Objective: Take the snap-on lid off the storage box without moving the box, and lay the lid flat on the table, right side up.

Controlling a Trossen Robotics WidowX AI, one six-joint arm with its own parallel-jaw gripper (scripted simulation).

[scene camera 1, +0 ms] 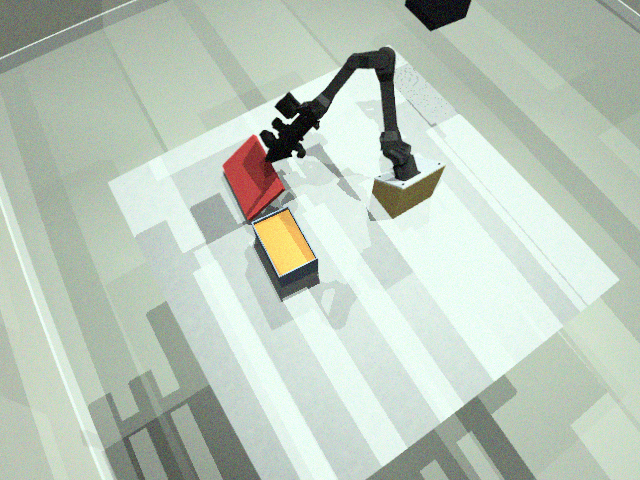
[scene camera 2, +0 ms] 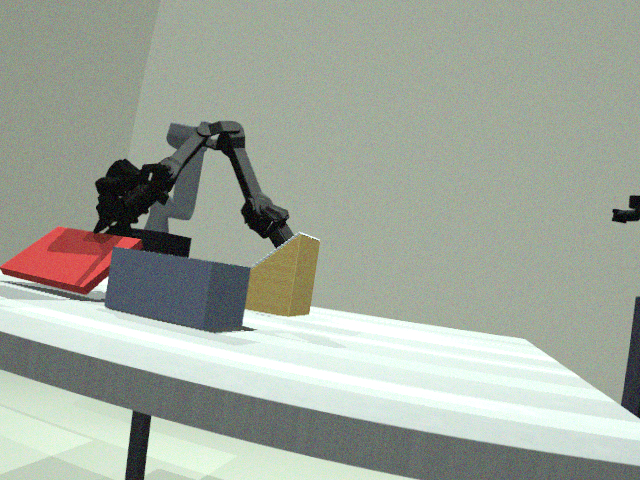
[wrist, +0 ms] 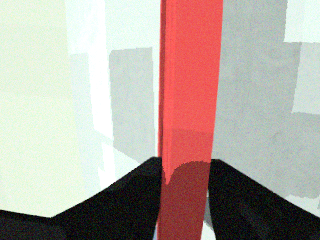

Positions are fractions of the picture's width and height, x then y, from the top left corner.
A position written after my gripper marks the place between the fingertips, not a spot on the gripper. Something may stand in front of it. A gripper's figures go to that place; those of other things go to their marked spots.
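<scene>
I see a red lid (scene camera 1: 0.40, 0.38), and it is 1.46 m from the lens. My gripper (scene camera 1: 0.42, 0.34) is 1.46 m from the lens as well, the same distance as the lid.
</scene>
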